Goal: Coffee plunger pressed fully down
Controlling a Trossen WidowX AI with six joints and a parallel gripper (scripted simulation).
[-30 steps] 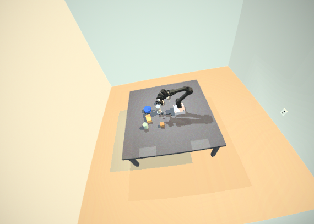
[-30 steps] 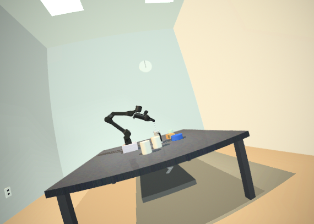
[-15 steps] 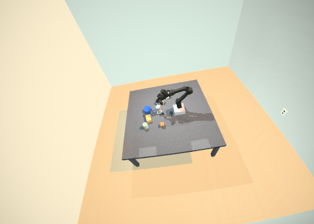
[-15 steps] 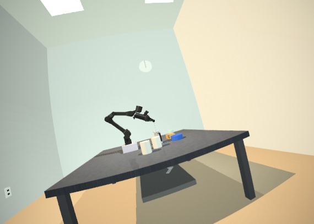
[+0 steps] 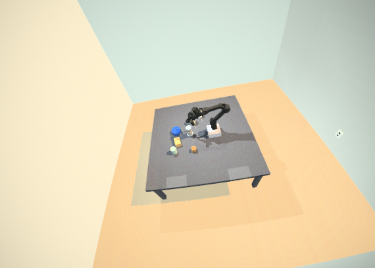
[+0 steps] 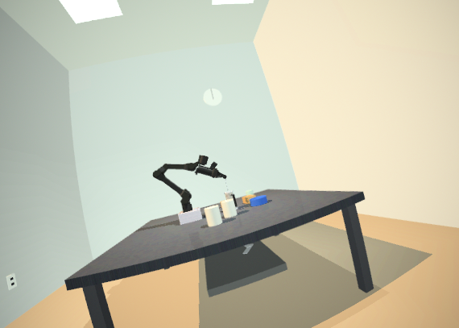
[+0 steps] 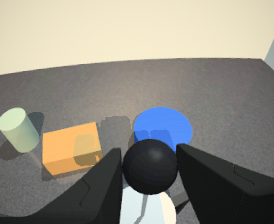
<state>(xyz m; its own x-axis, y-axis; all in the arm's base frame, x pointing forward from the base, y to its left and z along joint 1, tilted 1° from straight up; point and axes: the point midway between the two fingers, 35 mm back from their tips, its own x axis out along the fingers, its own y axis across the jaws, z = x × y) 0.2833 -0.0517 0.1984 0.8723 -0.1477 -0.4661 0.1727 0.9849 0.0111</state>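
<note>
Right now my gripper tip is 130 mm above the coffee press and 10 mm to the left of it. Also, from my gripper tip: blue disc (220 mm below, 160 mm ahead, 100 mm to the right); then pale green cylinder (230 mm ahead, 210 mm to the left, 210 mm below).
</note>
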